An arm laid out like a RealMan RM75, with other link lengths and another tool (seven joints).
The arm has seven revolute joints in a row. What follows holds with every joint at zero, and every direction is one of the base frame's.
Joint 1 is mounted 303 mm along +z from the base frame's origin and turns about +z.
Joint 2 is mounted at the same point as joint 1 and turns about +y.
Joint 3 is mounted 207.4 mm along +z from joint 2 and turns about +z.
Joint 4 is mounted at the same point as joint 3 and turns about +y.
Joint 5 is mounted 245.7 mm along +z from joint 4 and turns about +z.
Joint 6 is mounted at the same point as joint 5 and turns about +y.
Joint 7 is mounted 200.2 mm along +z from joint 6 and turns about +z.
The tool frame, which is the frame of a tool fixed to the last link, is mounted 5 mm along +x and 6 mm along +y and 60 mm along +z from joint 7; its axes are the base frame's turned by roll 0, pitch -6.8 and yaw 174.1 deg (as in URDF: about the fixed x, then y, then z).
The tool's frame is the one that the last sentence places.
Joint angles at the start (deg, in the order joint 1, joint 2, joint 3, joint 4, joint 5, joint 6, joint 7): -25.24 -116.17 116.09 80.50 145.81 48.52 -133.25
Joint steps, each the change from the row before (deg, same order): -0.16 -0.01 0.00 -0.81 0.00 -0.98 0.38; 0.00 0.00 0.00 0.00 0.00 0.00 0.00; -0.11 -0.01 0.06 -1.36 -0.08 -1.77 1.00; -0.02 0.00 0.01 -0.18 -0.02 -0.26 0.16; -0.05 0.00 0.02 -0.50 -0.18 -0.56 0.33; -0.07 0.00 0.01 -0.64 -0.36 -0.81 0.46; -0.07 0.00 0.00 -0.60 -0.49 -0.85 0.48; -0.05 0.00 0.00 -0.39 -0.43 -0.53 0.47; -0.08 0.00 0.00 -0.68 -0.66 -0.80 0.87; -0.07 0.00 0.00 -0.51 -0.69 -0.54 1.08
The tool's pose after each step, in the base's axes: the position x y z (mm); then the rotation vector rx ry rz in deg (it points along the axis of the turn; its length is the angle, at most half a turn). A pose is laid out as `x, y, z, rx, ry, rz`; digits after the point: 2 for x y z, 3 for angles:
-116.96, 383.57, -133.78, 1.691, -170.295, -41.078
-116.96, 383.57, -133.78, 1.691, -170.295, -41.078
-120.69, 388.06, -134.78, 0.662, -170.127, -42.073
-121.06, 388.71, -134.89, 0.472, -170.116, -42.222
-122.39, 389.83, -135.47, 0.318, -170.124, -42.438
-123.49, 391.41, -136.21, 0.160, -170.262, -42.784
-123.91, 392.95, -136.94, 0.058, -170.529, -43.162
-124.02, 393.69, -137.56, -0.122, -170.746, -43.303
-124.90, 394.80, -138.57, -0.530, -170.982, -43.446
-125.34, 395.14, -139.61, -1.252, -171.198, -43.308

